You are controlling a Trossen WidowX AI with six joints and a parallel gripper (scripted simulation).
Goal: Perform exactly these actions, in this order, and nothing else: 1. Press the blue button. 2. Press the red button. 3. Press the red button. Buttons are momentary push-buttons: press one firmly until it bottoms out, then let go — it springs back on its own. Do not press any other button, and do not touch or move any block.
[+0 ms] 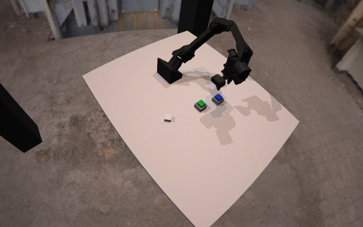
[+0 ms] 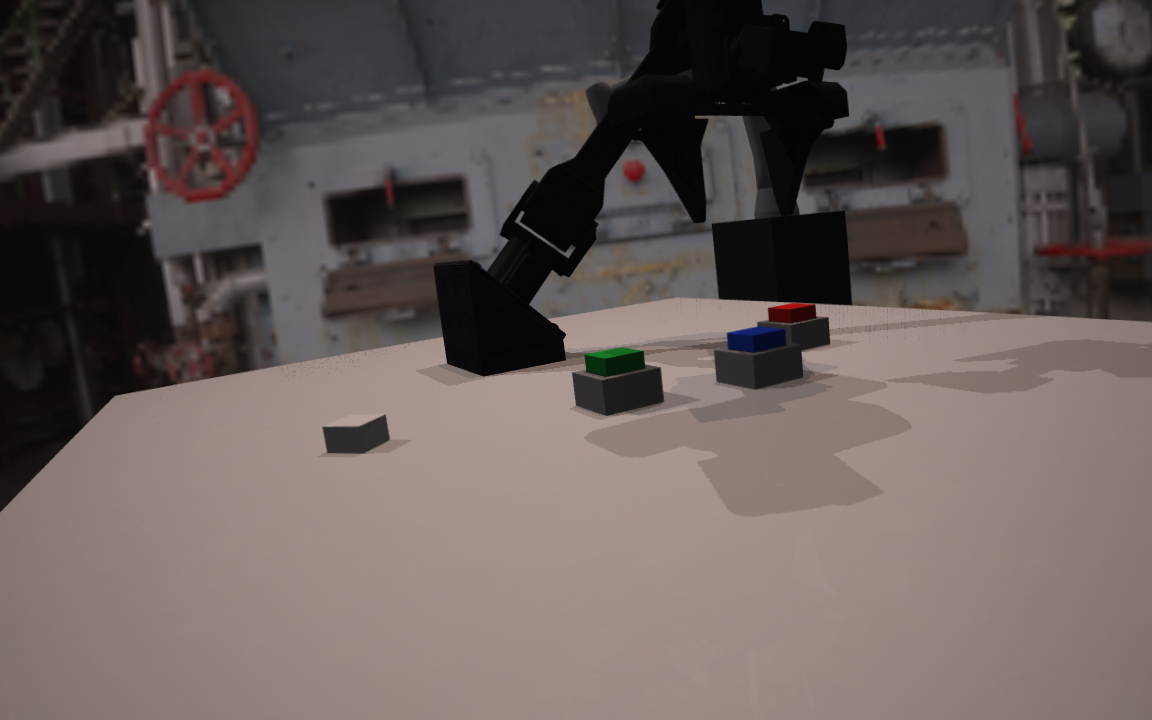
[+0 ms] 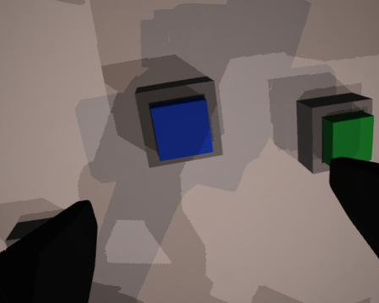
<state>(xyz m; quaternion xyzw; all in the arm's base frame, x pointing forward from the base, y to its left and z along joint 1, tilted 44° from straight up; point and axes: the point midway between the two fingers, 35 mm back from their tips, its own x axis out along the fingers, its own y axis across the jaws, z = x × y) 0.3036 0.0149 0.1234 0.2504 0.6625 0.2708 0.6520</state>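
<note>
The blue button lies 90 mm below my gripper tip. Round my gripper tip: red button 120 mm to the left, 90 mm below, 90 mm behind; then green button 110 mm to the right, 90 mm below, 30 mm behind; then white-topped block 290 mm to the right, 110 mm below, 70 mm behind.
</note>
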